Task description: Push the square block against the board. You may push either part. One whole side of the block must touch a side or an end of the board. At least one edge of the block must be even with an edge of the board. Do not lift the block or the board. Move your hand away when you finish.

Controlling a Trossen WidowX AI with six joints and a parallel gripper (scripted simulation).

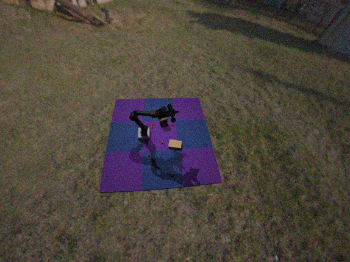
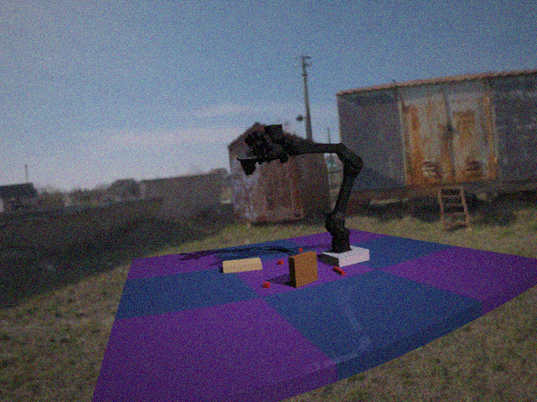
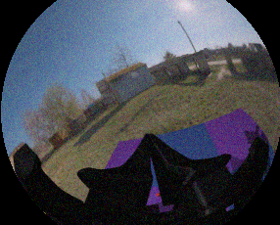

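My gripper tip is now 150 mm past the square block, 150 mm to the right of it and 380 mm above it. The rest, counted from my gripper tip: board: 20 mm behind, 170 mm to the right, 420 mm below.
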